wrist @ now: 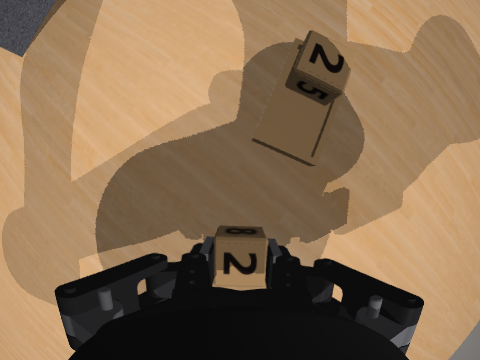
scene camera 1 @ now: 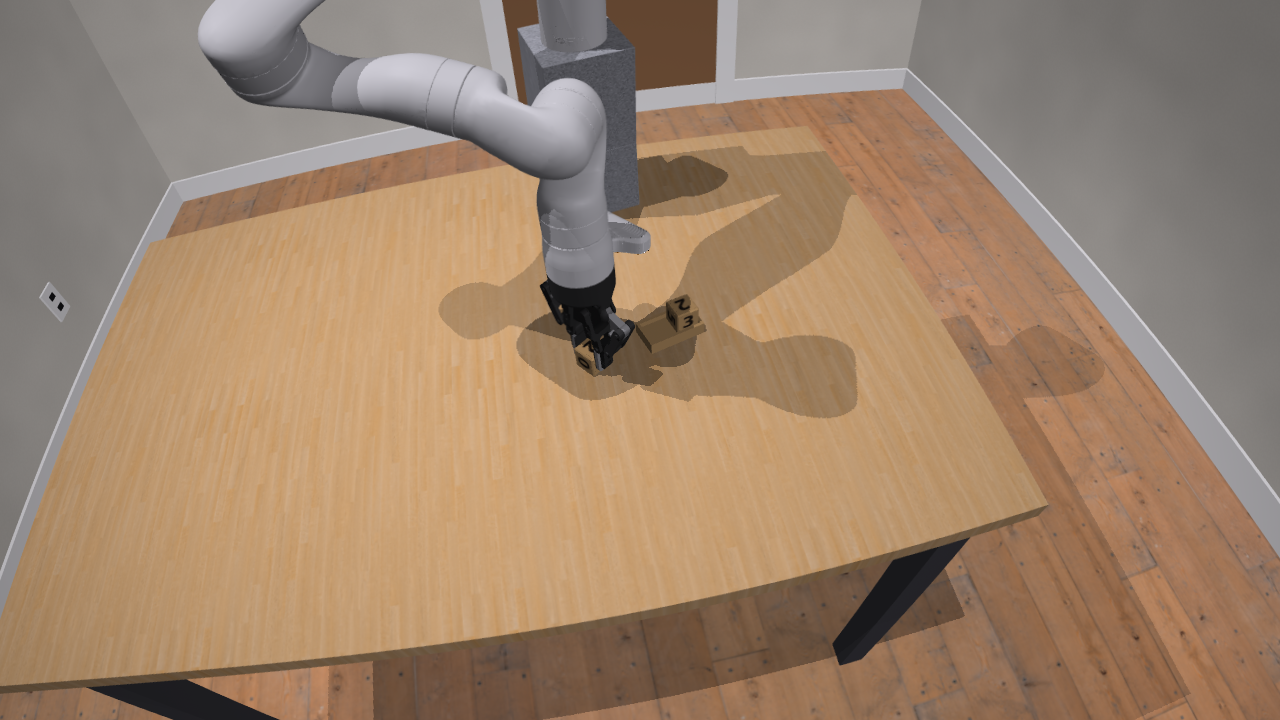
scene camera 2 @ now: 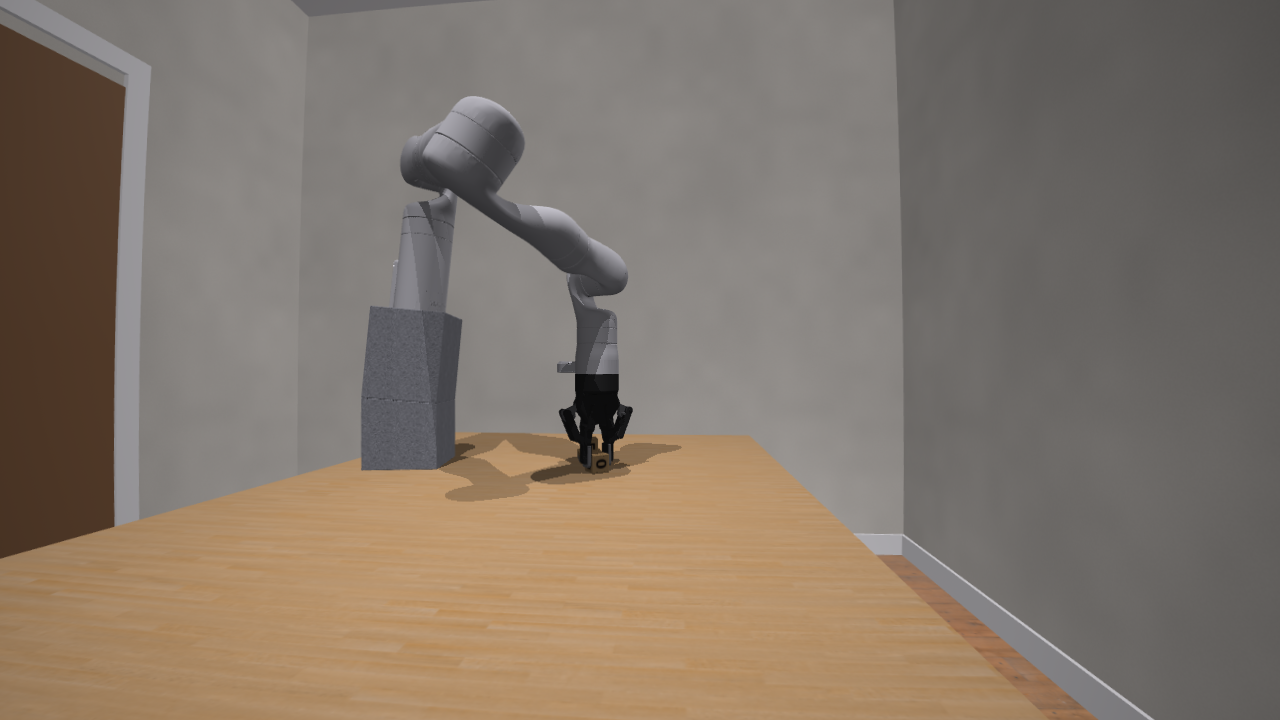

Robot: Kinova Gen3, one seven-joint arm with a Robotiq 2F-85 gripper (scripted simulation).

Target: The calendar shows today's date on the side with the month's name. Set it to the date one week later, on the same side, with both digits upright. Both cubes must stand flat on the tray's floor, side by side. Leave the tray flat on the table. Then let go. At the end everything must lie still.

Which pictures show my gripper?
The wrist view, scene camera 1 and scene camera 2: all of them.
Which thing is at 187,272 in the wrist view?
My gripper.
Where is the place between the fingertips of my gripper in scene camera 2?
596,465
